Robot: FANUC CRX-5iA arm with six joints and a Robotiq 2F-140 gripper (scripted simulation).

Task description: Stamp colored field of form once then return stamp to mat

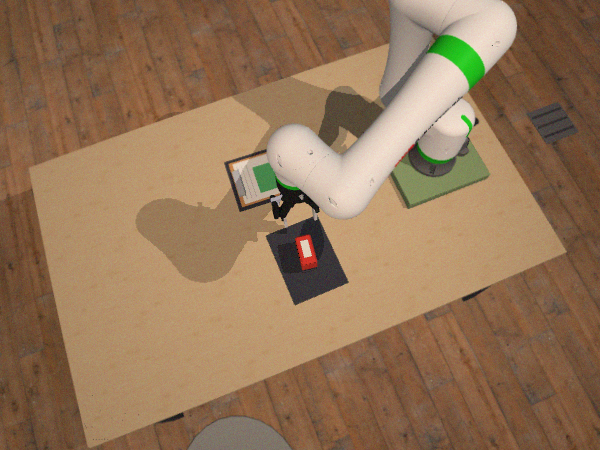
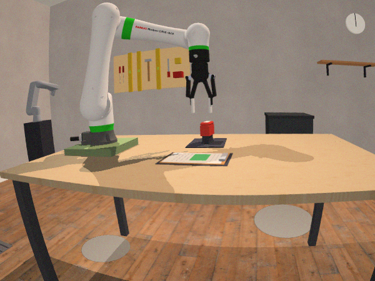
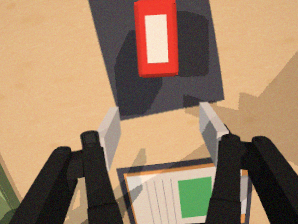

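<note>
Now: hand 130 mm above the red stamp, 70 mm to the right of it and 20 mm short of it. Round my hand: mat (180 mm below, 70 mm to the left, 20 mm ahead); then clipboard (240 mm to the right, 170 mm below, 20 mm behind).
</note>
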